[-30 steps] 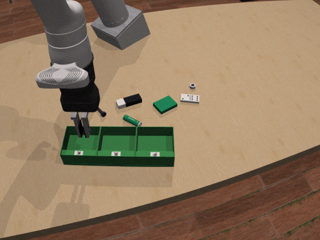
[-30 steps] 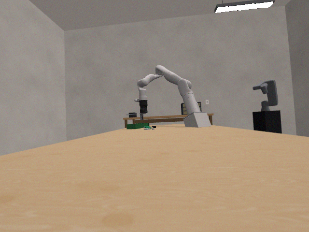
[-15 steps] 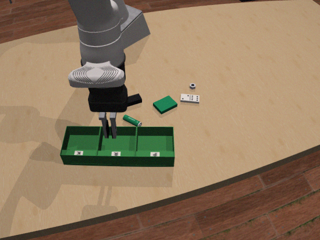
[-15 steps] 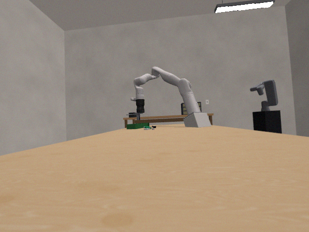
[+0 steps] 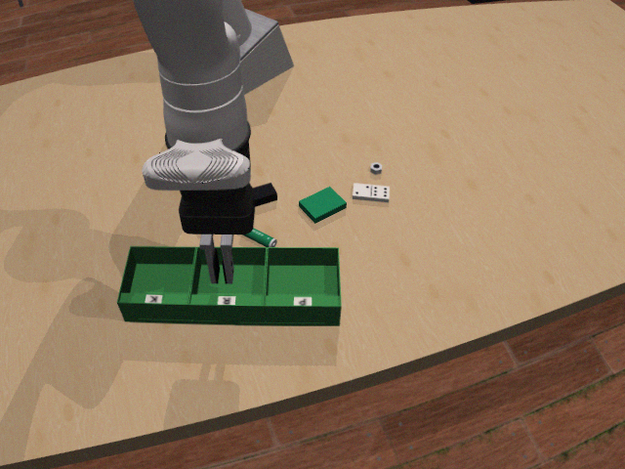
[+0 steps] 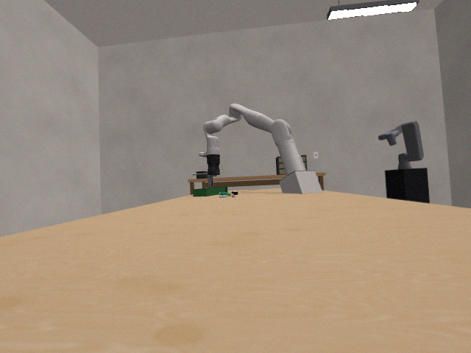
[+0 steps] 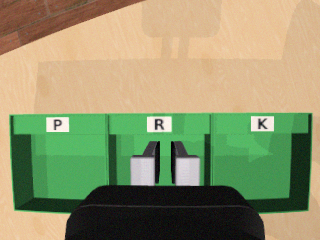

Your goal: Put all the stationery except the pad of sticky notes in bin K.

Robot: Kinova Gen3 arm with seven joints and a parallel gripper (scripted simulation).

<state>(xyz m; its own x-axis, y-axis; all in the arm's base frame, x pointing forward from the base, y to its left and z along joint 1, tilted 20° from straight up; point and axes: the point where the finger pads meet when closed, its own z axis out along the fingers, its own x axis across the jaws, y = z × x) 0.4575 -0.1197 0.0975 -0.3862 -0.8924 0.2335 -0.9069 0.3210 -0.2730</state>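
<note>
Right now my hand is 50 mm above the green tray, 10 mm to the right of it and 10 mm past it. The rest, counted from my hand: black-and-white eraser 150 mm behind, 80 mm to the left, 60 mm below; then green battery 80 mm behind, 70 mm to the left, 60 mm below; then black bolt 140 mm behind, 60 mm below.
</note>
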